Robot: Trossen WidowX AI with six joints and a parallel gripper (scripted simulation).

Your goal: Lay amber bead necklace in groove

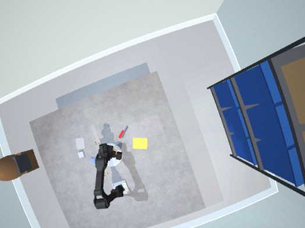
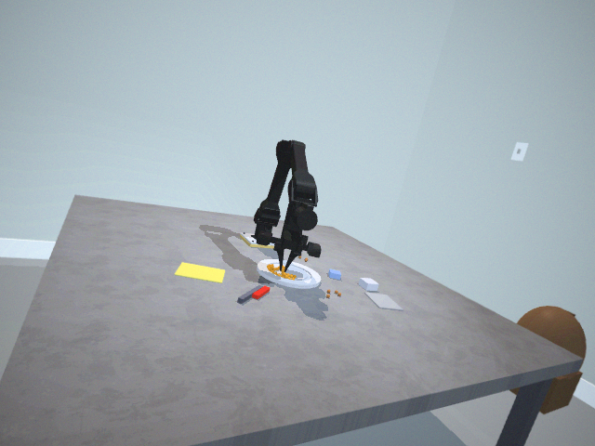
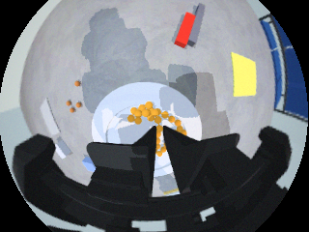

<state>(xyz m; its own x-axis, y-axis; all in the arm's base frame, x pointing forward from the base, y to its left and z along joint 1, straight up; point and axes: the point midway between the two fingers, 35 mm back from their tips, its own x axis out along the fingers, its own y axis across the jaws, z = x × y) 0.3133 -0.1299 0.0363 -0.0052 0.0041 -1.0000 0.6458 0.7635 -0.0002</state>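
The round white bead board is 2 cm behind my gripper tip, 4 cm to the left of it and 1 cm below it. Round my gripper tip: yellow sheet 6 cm behind, 23 cm to the right, 2 cm below; blue block 2 cm ahead, 21 cm to the left, 1 cm below; grey tool 9 cm ahead, 15 cm to the right, 1 cm below.
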